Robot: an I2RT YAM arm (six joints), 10 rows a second.
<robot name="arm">
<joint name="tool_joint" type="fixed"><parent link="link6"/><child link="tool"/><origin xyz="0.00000 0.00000 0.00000" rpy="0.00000 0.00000 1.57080"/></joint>
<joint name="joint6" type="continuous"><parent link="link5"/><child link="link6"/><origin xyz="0.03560 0.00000 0.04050" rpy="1.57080 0.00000 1.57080"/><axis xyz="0 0 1"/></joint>
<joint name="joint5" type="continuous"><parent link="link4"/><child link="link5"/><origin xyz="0.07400 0.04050 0.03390" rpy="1.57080 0.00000 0.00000"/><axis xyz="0 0 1"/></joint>
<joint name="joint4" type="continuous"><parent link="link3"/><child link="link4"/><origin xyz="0.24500 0.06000 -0.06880" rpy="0.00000 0.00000 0.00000"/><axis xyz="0 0 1"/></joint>
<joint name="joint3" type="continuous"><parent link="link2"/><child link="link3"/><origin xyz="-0.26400 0.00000 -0.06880" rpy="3.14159 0.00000 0.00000"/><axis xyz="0 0 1"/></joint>
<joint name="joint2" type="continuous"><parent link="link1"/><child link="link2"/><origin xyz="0.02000 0.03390 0.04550" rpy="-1.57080 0.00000 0.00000"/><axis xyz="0 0 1"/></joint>
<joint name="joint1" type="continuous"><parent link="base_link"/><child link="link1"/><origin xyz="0.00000 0.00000 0.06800" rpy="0.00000 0.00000 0.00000"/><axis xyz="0 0 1"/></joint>
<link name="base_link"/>
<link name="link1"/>
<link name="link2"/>
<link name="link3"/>
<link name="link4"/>
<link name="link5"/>
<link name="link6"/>
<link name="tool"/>
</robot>
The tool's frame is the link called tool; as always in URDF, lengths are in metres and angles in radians. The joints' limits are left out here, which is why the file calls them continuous.
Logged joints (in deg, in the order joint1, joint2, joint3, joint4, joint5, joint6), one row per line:
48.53, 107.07, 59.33, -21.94, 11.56, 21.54
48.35, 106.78, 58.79, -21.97, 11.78, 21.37
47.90, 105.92, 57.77, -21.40, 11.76, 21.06
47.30, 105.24, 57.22, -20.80, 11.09, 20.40
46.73, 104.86, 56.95, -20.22, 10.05, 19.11
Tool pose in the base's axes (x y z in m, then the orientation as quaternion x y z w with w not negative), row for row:
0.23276, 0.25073, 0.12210, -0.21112, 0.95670, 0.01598, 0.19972
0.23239, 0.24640, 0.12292, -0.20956, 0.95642, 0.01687, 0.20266
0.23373, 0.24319, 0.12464, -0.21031, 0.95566, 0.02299, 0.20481
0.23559, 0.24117, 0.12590, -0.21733, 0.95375, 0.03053, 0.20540
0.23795, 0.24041, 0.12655, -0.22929, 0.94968, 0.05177, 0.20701
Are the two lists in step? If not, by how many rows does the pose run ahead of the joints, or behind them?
The pose runs 1 row ahead of the joints: the pose in row i belongs to the joints in row i + 1.
